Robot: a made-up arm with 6 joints.
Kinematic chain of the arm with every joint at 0, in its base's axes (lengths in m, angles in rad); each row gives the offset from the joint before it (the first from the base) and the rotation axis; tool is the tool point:
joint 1: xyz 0 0 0.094 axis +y
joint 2: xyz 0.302 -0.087 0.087 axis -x
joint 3: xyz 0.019 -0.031 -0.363 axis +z
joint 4: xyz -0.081 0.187 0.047 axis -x
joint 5: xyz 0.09 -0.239 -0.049 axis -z
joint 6: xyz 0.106 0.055 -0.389 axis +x
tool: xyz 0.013 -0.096 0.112
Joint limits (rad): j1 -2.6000..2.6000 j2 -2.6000..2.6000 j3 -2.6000..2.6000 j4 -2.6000..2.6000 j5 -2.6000..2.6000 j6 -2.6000..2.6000
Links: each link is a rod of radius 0.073 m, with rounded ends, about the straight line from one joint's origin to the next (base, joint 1, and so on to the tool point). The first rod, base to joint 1, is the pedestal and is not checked.
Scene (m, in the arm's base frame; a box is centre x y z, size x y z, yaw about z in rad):
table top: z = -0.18
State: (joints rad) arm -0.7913 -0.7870 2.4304 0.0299 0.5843 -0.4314
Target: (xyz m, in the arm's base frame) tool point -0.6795 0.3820 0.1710
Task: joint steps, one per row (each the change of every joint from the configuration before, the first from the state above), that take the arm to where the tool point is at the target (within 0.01 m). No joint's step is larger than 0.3 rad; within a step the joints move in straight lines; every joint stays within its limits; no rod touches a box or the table.
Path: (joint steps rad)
1: -0.2342 -0.2930 -0.0040 -0.0341 0.0075 0.0861
2: -0.2342 -0.2930 -0.0040 -0.0341 0.0075 0.0860
3: -0.2342 -0.2929 -0.0040 -0.0341 0.0075 0.0861
4: -0.2342 -0.2930 -0.0040 -0.0341 0.0075 0.0860
5: -0.2342 -0.2930 -0.0040 -0.0341 0.0075 0.0861

